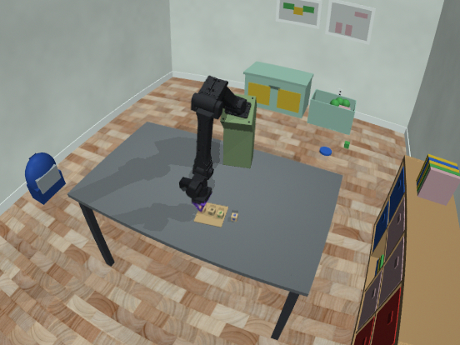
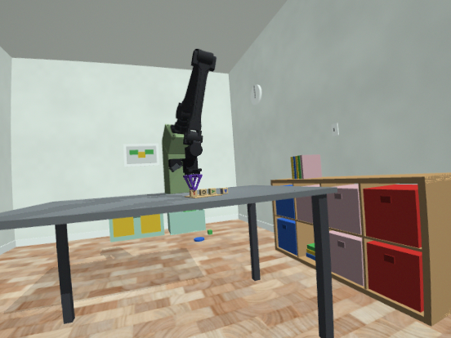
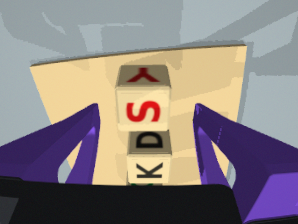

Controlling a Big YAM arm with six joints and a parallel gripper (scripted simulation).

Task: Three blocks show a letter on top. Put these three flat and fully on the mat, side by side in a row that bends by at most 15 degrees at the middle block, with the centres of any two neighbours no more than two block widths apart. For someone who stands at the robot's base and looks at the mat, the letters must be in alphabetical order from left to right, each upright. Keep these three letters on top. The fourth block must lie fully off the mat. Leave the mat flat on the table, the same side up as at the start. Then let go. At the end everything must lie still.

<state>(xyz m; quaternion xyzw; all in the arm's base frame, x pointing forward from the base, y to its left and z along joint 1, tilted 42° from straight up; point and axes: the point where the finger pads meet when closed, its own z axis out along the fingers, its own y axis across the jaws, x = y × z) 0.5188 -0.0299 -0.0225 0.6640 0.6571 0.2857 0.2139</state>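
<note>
The wooden block lies 5 cm to the left of my hand and 2 cm below it. The rest, counted from my hand: mat 5 cm to the left, 4 cm below.
</note>
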